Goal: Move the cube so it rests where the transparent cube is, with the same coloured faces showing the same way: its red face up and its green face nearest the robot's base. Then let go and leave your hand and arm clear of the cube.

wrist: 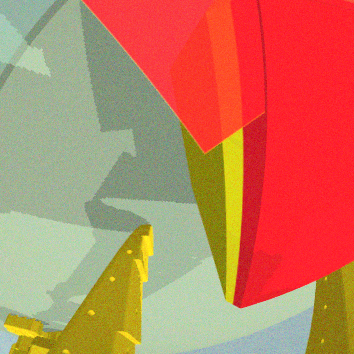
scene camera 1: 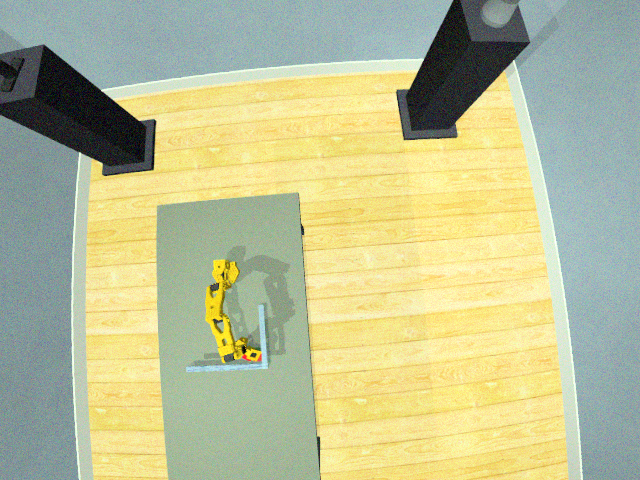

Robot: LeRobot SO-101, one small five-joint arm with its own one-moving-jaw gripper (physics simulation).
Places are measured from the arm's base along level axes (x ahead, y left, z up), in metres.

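Pixels of known places: hand, its tool point: point(wrist: 151, 235) point(scene camera 1: 246, 339); arm's base, origin of its link: point(wrist: 49, 327) point(scene camera 1: 227, 277).
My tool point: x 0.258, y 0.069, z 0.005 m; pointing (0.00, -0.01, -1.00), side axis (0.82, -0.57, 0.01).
Ahead of a thing's pixels: the offset from my tool point to its top centre. "spot": to the spot under its first point. Level surfaces: height alone.
The solid cube {spot: 0.040 m ahead, 0.028 m left, 0.035 m up} point(wrist: 310, 165) fills the right of the wrist view, its red face large and a narrow yellow side at its left. The transparent cube point(wrist: 145, 35) shows pale red at the upper left and overlaps the solid one. In the scene view, small red patches show beside the gripper; I cannot tell which cube each belongs to. My gripper point(wrist: 232, 245) point(scene camera 1: 252, 356) is open and holds nothing. One jaw stands left of the cube, with a gap; the cube hides the other jaw's tip. The cube's green face does not show.
Two pale blue bars, one upright in the picture point(scene camera 1: 262, 330) and one across it {spot: 0.087 m ahead, 0.081 m right, 0.055 m up} point(scene camera 1: 222, 368), meet in a corner by the gripper on the grey-green table {0.005 m down} point(scene camera 1: 232, 428). My yellow arm reaches down from its base point(scene camera 1: 220, 268). Two dark pillars point(scene camera 1: 87, 108) point(scene camera 1: 444, 77) stand beyond the table.
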